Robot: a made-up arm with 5 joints.
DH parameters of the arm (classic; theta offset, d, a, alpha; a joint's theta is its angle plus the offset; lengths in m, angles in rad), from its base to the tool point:
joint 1: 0 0.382 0 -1.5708
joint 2: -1.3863 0 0.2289 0
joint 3: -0.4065 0 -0.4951 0
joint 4: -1.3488 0 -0.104 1.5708
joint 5: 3.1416 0.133 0 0
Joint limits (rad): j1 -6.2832..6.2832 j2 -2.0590..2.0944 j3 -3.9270..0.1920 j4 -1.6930..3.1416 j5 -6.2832..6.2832
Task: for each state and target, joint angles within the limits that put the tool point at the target. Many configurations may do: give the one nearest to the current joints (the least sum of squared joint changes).
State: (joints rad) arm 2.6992 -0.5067 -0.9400 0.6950 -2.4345
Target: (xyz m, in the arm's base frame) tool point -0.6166 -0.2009 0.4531
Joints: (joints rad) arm 3.4566 -0.1582 -0.9992 0.6360 -2.4345
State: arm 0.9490 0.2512 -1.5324 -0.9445 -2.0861
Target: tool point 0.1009 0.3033 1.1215
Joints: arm 1.2496 -0.1022 -2.0315 -0.6412 -2.0861
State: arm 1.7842 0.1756 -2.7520 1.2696 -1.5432
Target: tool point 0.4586 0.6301 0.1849
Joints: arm 0.9416 1.0783 -2.1865 1.2757 -1.5432
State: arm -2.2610 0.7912 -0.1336 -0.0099 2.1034
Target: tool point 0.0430 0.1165 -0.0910
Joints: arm -1.9244 0.9839 -0.1285 0.0582 2.1034
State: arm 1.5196 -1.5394 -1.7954 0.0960 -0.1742
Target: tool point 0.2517 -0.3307 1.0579
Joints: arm 2.2214 -1.5432 -1.5853 0.0941 -0.1742
